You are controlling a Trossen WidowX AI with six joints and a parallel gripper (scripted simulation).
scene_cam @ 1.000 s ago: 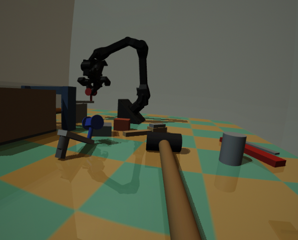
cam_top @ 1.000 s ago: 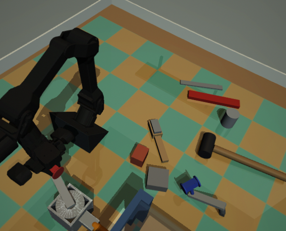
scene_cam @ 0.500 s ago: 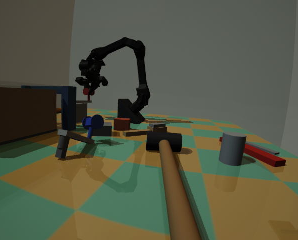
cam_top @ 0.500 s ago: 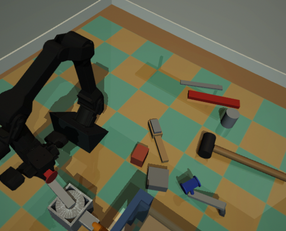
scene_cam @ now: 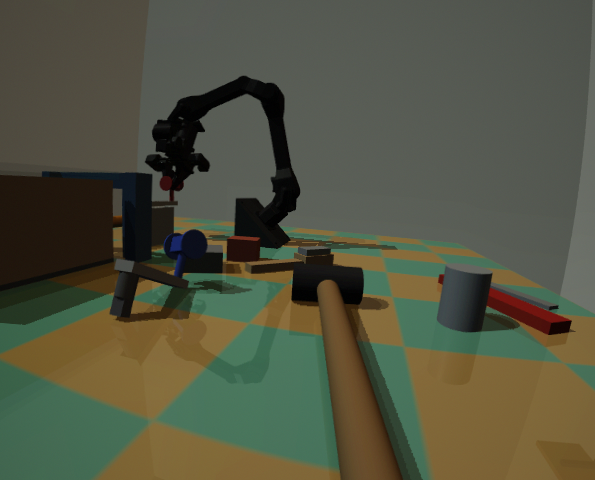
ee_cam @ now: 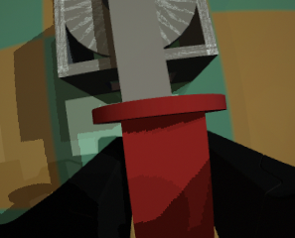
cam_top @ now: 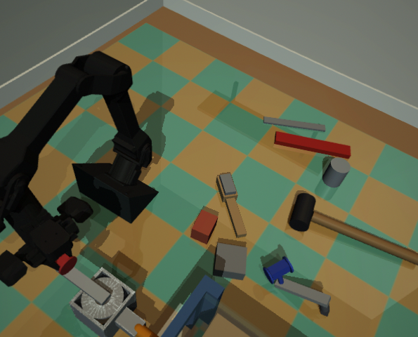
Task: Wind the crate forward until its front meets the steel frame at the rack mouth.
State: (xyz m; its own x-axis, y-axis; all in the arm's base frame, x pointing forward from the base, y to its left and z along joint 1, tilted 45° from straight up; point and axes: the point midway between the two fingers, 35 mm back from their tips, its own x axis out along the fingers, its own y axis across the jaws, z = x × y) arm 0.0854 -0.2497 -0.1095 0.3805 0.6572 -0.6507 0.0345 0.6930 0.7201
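The red-knobbed winch handle lies 30 mm below my gripper tip and 20 mm ahead of it. From my gripper tip the other things lie so: red cylindrical grip 10 mm behind; grey block 260 mm to the left, 240 mm ahead, 110 mm below; boxy winch 100 mm below, 70 mm ahead.
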